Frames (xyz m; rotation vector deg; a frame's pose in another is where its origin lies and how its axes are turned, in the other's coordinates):
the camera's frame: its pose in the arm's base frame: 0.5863 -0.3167 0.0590 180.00 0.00 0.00
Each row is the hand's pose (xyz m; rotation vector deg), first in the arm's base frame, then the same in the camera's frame.
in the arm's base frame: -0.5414 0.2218 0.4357 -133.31 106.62 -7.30
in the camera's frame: -1.1277 -0.5385 -0.3767 9.87 5.28 77.08
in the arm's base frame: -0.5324 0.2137 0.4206 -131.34 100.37 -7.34
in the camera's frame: -1.1187 -0.5304 -0.3616 15.62 5.43 74.30
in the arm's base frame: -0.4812 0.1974 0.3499 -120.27 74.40 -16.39
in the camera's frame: -1.0675 -0.5141 -0.2909 39.64 13.39 60.80
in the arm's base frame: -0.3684 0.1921 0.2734 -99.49 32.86 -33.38
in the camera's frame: -0.9547 -0.5088 -0.2144 72.10 31.23 30.75
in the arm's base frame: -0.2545 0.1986 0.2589 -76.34 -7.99 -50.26
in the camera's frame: -0.8408 -0.5153 -0.1999 92.58 52.29 -8.31
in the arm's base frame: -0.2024 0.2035 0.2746 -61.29 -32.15 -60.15
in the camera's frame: -0.7887 -0.5202 -0.2156 97.39 65.80 -35.17
